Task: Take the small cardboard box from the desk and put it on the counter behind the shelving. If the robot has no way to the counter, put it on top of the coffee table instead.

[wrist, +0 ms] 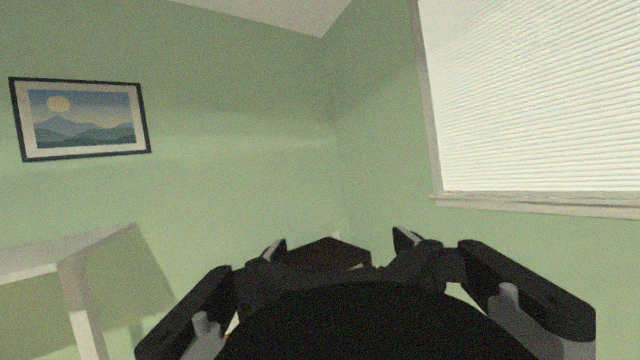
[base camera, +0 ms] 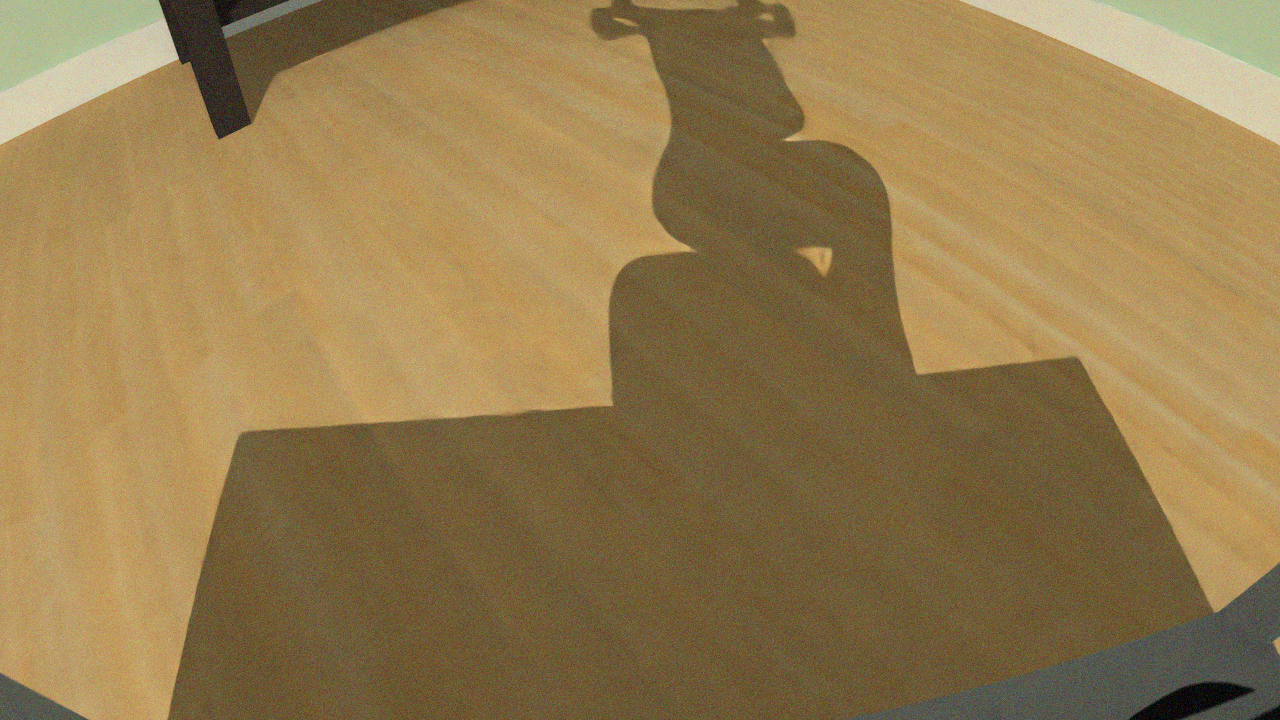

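Note:
My gripper is open, its two black fingers wide apart with nothing held between them. The small cardboard box, the shelving and the counter do not show in either view. A dark brown table top shows beyond and between the fingers in the wrist view, mostly hidden by the gripper; I cannot tell whether it is the coffee table. A dark leg of a piece of furniture stands at the upper left of the base view. A pale table stands at the lower left of the wrist view; whether it is the desk is unclear.
Light green walls meet in a corner ahead. A framed mountain picture hangs at the left, and a window with blinds is at the right. The robot's shadow lies across the wooden floor. A white skirting board runs along the wall.

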